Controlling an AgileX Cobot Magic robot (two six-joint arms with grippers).
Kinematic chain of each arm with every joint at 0, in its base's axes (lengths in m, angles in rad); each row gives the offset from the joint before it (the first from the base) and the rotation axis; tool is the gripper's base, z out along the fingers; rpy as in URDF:
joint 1: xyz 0 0 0.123 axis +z
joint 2: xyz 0 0 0 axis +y
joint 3: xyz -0.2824 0 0.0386 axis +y
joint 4: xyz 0.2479 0 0.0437 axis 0.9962 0 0.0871
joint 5: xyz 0 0 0 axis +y
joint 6: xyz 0.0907 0 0.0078 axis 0.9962 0 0.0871
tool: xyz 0 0 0 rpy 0 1.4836 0
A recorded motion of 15 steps. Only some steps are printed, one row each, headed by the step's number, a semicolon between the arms.
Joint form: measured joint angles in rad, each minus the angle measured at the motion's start. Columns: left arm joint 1, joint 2, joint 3, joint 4, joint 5, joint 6; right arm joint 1, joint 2, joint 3, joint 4, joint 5, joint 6.
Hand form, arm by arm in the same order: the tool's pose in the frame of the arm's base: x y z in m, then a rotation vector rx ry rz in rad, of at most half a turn. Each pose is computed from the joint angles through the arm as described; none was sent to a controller.
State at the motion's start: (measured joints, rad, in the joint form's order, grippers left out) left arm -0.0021 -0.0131 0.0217 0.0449 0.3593 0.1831; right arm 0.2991 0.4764 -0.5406 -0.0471 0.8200 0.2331
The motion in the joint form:
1: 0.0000 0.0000 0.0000 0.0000 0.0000 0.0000; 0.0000 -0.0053 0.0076 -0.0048 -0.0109 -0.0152
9: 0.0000 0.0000 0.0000 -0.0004 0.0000 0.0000; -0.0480 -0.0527 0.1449 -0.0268 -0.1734 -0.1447
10: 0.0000 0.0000 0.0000 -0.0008 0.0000 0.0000; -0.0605 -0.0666 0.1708 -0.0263 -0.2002 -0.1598
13: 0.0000 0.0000 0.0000 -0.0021 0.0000 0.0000; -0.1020 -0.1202 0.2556 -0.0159 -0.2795 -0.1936
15: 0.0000 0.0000 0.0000 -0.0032 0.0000 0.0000; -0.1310 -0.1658 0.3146 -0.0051 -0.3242 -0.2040
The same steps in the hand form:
1: 0.0528 0.0013 0.1742 0.1993 1.8438 0.1699; 0.0798 0.0210 0.2887 -0.1104 2.2360 0.2206
9: 0.0528 0.0013 0.1742 0.1991 1.8438 0.1695; 0.0816 0.0167 0.2606 -0.2132 2.1479 0.1143
10: 0.0528 0.0013 0.1742 0.1988 1.8438 0.1691; 0.0808 0.0157 0.2554 -0.2159 2.1324 0.1018
13: 0.0528 0.0013 0.1742 0.1980 1.8439 0.1678; 0.0770 0.0124 0.2380 -0.2018 2.0853 0.0764
15: 0.0528 0.0012 0.1741 0.1973 1.8439 0.1668; 0.0731 0.0101 0.2255 -0.1753 2.0565 0.0677

